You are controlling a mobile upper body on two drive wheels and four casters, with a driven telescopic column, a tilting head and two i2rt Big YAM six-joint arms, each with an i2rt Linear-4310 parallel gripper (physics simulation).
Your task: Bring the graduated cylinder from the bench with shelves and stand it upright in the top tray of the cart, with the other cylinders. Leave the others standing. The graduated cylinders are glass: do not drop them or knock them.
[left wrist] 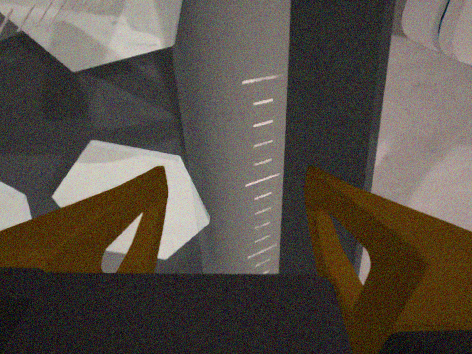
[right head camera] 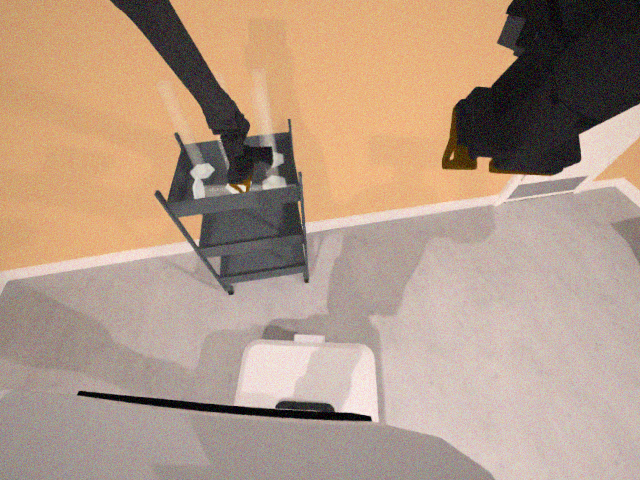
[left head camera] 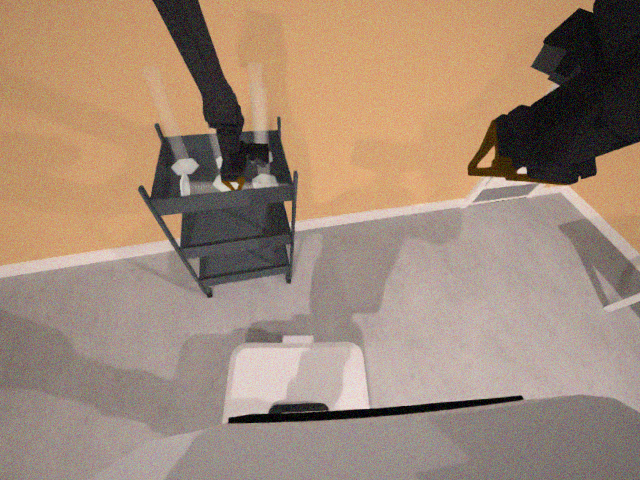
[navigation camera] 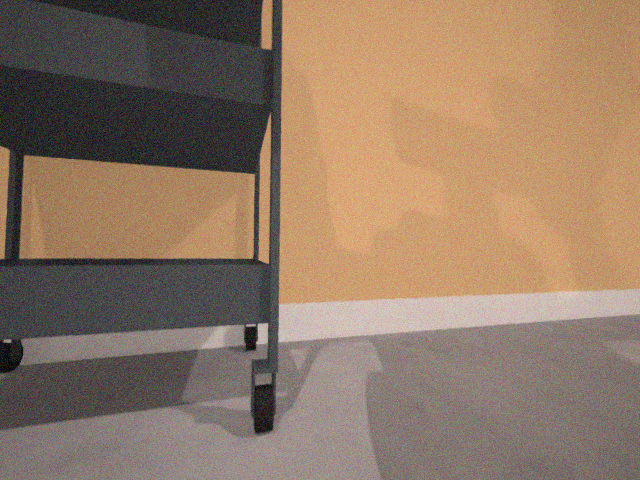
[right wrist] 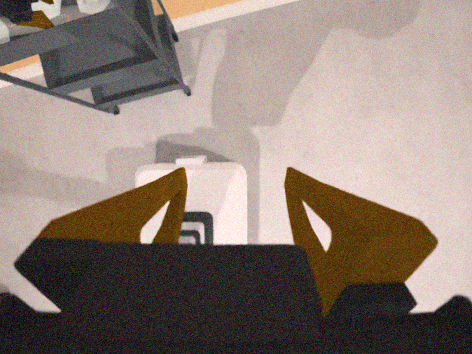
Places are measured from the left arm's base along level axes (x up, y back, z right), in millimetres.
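Pixels of known places: left gripper, fingertip midpoint: (left wrist: pixel 236 178) (right head camera: pixel 247 189) (left head camera: pixel 238 186) (right wrist: pixel 52 16); right gripper, fingertip midpoint: (right head camera: pixel 466 166) (left head camera: pixel 487 173) (right wrist: pixel 235 176).
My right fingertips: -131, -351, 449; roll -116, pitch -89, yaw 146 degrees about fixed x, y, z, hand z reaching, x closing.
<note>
Ahead of a thing's pixels: the offset from my right fingertips to its middle, as dx, dy, dz. "spot": to the spot under its first point.
A clear graduated cylinder @(-398, -354, -449) (left head camera: pixel 204 187) (right head camera: pixel 217 191) (left wrist: pixel 230 125) lies on its side along the near edge of the top tray of the dark grey cart (left head camera: pixel 227 200) (right head camera: pixel 237 201) (right wrist: pixel 30 45) (navigation camera: pixel 129 299). My left gripper (left head camera: pixel 233 182) (right head camera: pixel 240 186) (left wrist: pixel 236 178) is open and empty over it; in the left wrist view the tube with white marks runs between the fingertips. Other cylinders stand upright in the tray, among them one at the left (left head camera: pixel 160 98) (right head camera: pixel 175 111) and one at the right (left head camera: pixel 258 103) (right head camera: pixel 263 108). My right gripper (right head camera: pixel 482 166) (right wrist: pixel 235 176) is open and empty, away from the cart.
Pale bases of standing cylinders, such as one base @(spot: -424, -410, -471) (left wrist: pixel 135 170), are close beside the lying tube and left finger. The cart stands before an orange wall (left head camera: pixel 361 77) (navigation camera: pixel 465 155). My white robot base (left head camera: pixel 258 372) (right head camera: pixel 268 361) (right wrist: pixel 225 190) is in front. The shelved bench does not show.
</note>
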